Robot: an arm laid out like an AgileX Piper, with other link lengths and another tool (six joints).
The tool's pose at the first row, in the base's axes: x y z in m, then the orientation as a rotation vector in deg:
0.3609 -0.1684 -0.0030 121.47 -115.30 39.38
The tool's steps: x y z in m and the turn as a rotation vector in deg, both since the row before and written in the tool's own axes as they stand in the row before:
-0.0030 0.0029 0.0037 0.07 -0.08 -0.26
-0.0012 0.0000 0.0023 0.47 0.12 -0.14
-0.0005 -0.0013 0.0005 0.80 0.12 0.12
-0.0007 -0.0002 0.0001 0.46 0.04 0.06
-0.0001 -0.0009 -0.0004 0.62 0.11 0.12
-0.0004 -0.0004 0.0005 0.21 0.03 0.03
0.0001 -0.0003 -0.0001 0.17 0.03 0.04
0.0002 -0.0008 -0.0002 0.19 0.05 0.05
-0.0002 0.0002 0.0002 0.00 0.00 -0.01
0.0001 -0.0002 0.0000 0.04 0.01 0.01
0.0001 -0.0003 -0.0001 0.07 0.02 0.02
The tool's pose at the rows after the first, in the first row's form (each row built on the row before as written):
0.3589 -0.1674 -0.0081 121.79 -115.03 39.35
0.3594 -0.1672 -0.0106 122.08 -114.84 39.98
0.3608 -0.1668 -0.0110 122.32 -114.98 41.03
0.3610 -0.1662 -0.0113 122.49 -115.06 41.61
0.3618 -0.1658 -0.0108 122.64 -115.19 42.45
0.3623 -0.1656 -0.0113 122.70 -115.22 42.73
0.3626 -0.1656 -0.0111 122.73 -115.26 42.96
0.3633 -0.1656 -0.0106 122.75 -115.31 43.23
0.3632 -0.1655 -0.0109 122.76 -115.30 43.23
0.3634 -0.1656 -0.0108 122.77 -115.31 43.29
0.3637 -0.1656 -0.0106 122.77 -115.33 43.39

